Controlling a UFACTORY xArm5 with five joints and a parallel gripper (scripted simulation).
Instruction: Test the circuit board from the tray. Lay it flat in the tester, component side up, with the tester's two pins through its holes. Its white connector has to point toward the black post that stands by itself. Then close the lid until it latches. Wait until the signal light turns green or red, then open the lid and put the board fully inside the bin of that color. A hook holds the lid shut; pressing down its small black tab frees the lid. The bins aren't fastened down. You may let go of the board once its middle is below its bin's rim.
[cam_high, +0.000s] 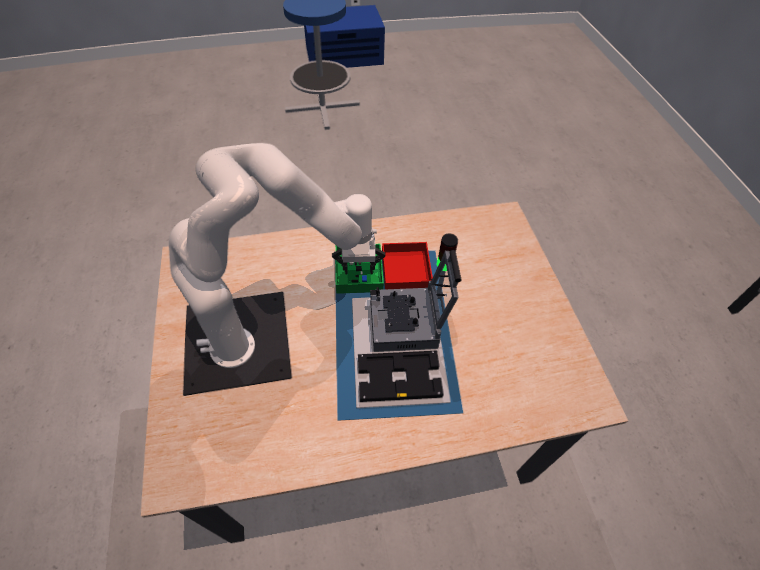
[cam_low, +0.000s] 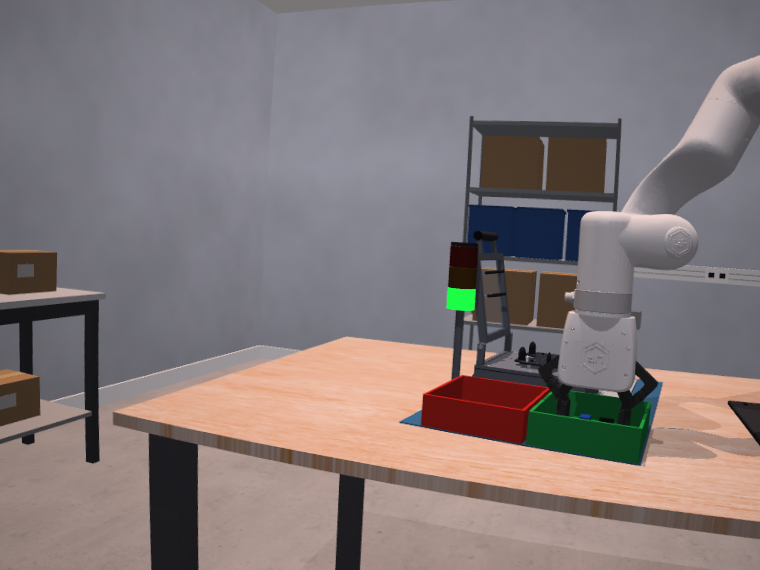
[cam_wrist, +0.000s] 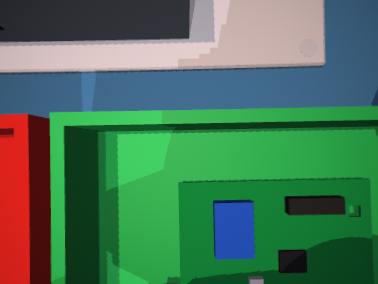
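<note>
My hand is 1 cm above the green bin. Round my hand: red bin (15 cm ahead, 1 cm to the right, 1 cm below); lid (22 cm to the right, 20 cm ahead, 16 cm above); green circuit board (1 cm below).
</note>
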